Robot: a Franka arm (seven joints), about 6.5 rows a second.
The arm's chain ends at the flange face. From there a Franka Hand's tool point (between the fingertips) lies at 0.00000 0.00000 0.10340 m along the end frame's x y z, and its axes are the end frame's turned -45 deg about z.
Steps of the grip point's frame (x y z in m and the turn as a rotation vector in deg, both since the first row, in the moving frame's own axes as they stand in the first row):
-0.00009 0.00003 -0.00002 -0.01 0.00 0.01
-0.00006 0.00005 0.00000 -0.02 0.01 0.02
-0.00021 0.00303 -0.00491 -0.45 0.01 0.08
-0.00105 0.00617 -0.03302 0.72 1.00 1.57
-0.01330 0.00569 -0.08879 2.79 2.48 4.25
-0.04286 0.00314 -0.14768 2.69 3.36 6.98
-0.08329 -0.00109 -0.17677 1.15 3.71 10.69
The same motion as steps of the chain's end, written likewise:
-0.00006 0.00007 -0.00002 -0.01 0.01 0.01
-0.00005 0.00007 0.00000 -0.01 0.02 0.02
0.00141 0.00173 -0.00491 -0.31 0.33 0.08
0.00323 0.00729 -0.03300 1.22 0.20 1.57
-0.00524 0.02016 -0.08857 3.73 -0.22 4.25
-0.02941 0.04017 -0.14739 4.28 0.47 6.98
-0.06349 0.06398 -0.17653 3.44 1.81 10.69

